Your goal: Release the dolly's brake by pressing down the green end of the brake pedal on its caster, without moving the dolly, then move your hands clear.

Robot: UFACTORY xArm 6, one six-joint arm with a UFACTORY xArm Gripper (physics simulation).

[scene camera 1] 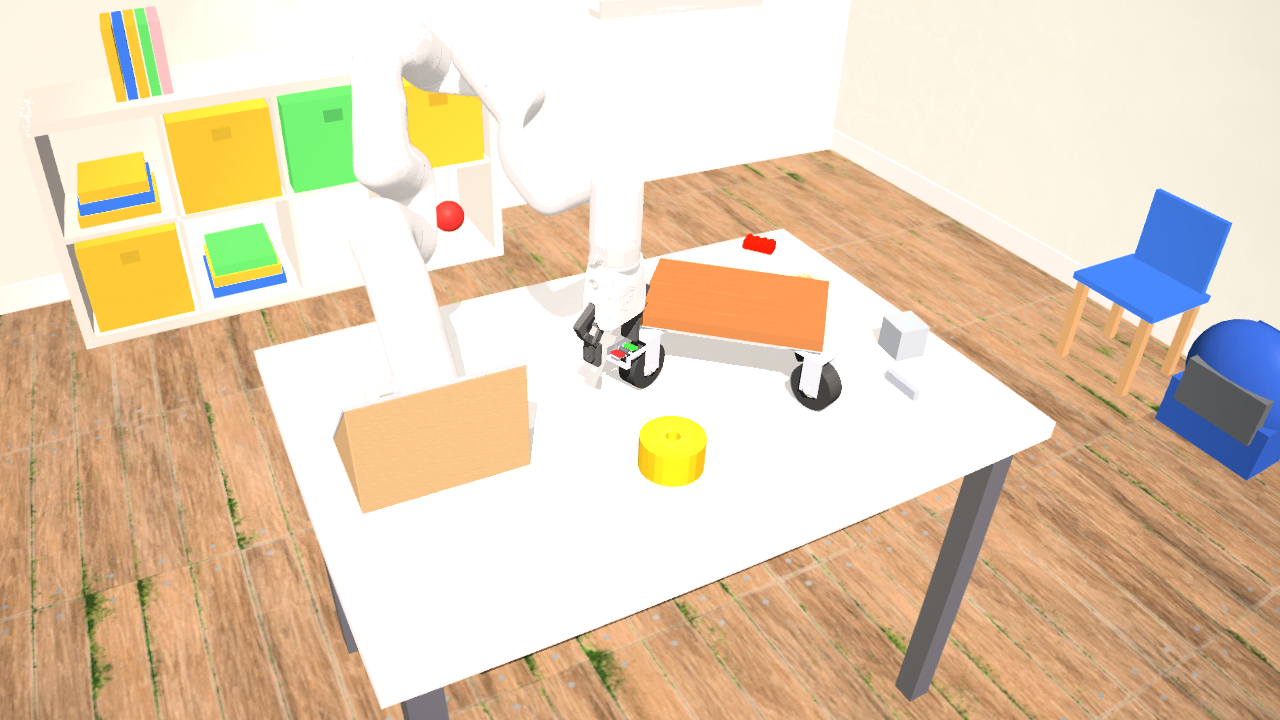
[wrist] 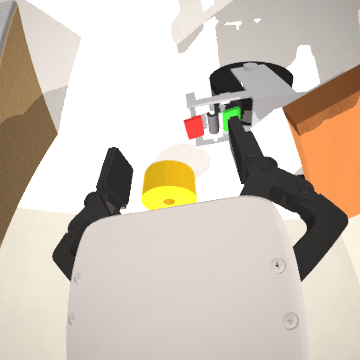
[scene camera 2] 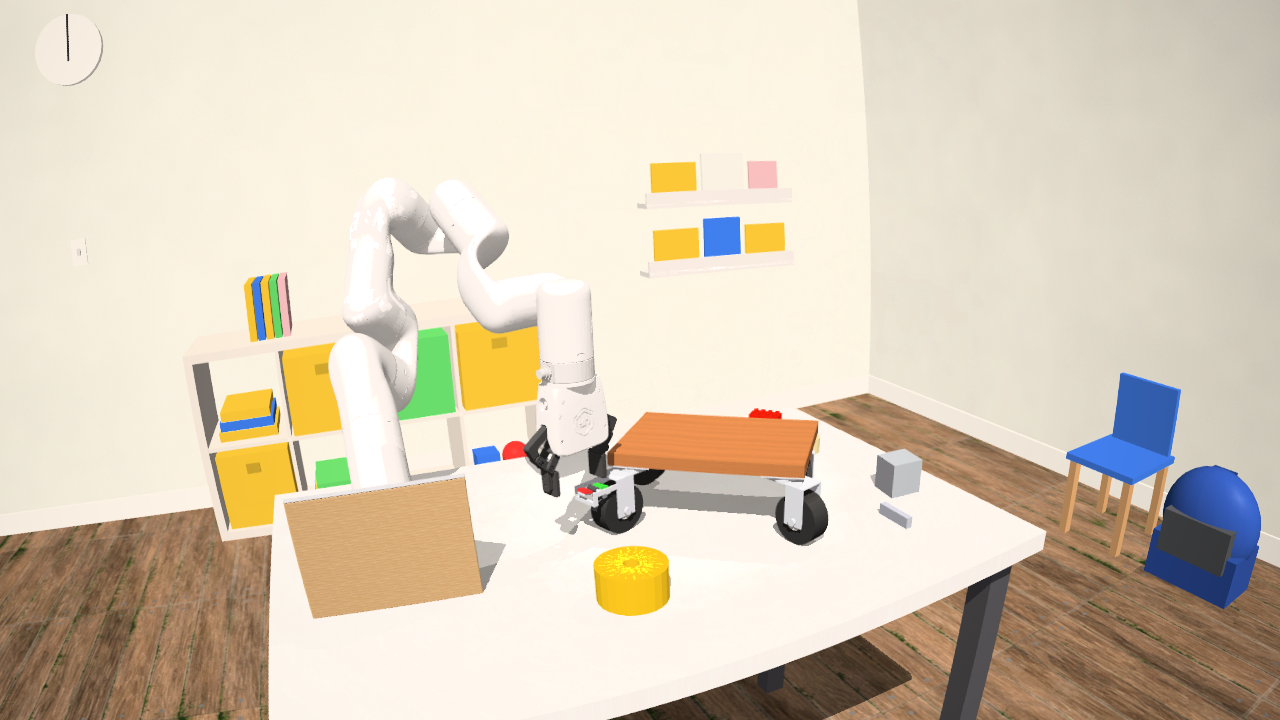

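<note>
The dolly's orange deck [scene camera 1: 738,302] [scene camera 2: 716,443] [wrist: 330,150] stands on casters with black wheels. The brake pedal sits in a grey frame on the near-left caster, with a green end [scene camera 1: 631,346] [scene camera 2: 600,485] [wrist: 231,117] toward the wheel and a red end [scene camera 1: 617,353] [scene camera 2: 584,490] [wrist: 194,127] on the outer side. My gripper [scene camera 1: 610,347] [scene camera 2: 574,481] [wrist: 173,144] is open and empty, pointing down at the pedal. In the wrist view its right fingertip overlaps the lower edge of the green end; contact and the pedal's exact tilt cannot be told.
A yellow cylinder [scene camera 1: 671,465] [scene camera 2: 631,592] [wrist: 169,175] stands in front of the dolly. A wooden wedge [scene camera 1: 443,438] [scene camera 2: 384,550] [wrist: 25,110] is at the left. A grey cube [scene camera 1: 902,336] [scene camera 2: 897,474] and a grey bar [scene camera 1: 901,385] [scene camera 2: 895,514] lie right; a red brick [scene camera 1: 759,244] [scene camera 2: 765,414] lies behind.
</note>
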